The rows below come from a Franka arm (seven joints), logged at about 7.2 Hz.
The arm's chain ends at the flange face. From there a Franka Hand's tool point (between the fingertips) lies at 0.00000 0.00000 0.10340 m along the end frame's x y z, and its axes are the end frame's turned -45 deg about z.
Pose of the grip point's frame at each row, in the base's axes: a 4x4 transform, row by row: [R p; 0 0 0 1], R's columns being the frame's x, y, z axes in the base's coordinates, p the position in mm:
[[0.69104 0.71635 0.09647 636.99], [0.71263 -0.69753 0.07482 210.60], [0.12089 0.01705 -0.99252 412.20], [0 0 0 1]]
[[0.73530 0.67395 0.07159 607.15], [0.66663 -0.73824 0.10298 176.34], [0.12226 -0.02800 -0.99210 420.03], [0 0 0 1]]
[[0.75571 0.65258 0.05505 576.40], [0.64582 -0.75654 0.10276 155.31], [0.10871 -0.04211 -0.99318 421.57], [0 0 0 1]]
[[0.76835 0.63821 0.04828 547.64], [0.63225 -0.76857 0.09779 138.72], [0.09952 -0.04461 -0.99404 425.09], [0 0 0 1]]
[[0.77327 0.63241 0.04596 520.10], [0.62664 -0.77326 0.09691 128.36], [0.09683 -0.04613 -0.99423 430.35], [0 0 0 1]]
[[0.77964 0.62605 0.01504 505.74], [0.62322 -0.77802 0.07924 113.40], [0.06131 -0.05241 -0.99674 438.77], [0 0 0 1]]
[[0.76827 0.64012 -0.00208 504.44], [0.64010 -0.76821 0.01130 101.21], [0.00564 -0.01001 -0.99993 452.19], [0 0 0 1]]
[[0.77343 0.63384 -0.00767 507.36], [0.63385 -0.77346 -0.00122 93.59], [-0.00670 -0.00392 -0.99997 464.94], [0 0 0 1]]
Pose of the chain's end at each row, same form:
[[0.99518 0.01790 0.09647 627.02], [0.01068 -0.99713 0.07482 202.86], [0.09754 -0.07343 -0.99252 514.83], [0 0 0 1]]
[[0.99649 -0.04338 0.07159 599.75], [-0.05064 -0.99339 0.10298 165.69], [0.06665 -0.10625 -0.99210 522.61], [0 0 0 1]]
[[0.99581 -0.07292 0.05505 570.71], [-0.07829 -0.99162 0.10276 144.68], [0.04709 -0.10665 -0.99318 524.26], [0 0 0 1]]
[[0.99459 -0.09202 0.04828 542.65], [-0.09639 -0.99053 0.09779 128.61], [0.03883 -0.10192 -0.99404 527.87], [0 0 0 1]]
[[0.99397 -0.09960 0.04596 515.35], [-0.10368 -0.98988 0.09691 118.34], [0.03585 -0.10109 -0.99423 533.15], [0 0 0 1]]
[[0.99397 -0.10860 0.01504 504.18], [-0.10946 -0.99083 0.07924 105.21], [0.00629 -0.08041 -0.99674 541.83], [0 0 0 1]]
[[0.99588 -0.09062 -0.00208 504.66], [-0.09059 -0.99583 0.01130 100.04], [-0.00309 -0.01107 -0.99993 555.58], [0 0 0 1]]
[[0.99509 -0.09871 -0.00767 508.15], [-0.09872 -0.99512 -0.00122 93.72], [-0.00751 0.00197 -0.99997 568.34], [0 0 0 1]]

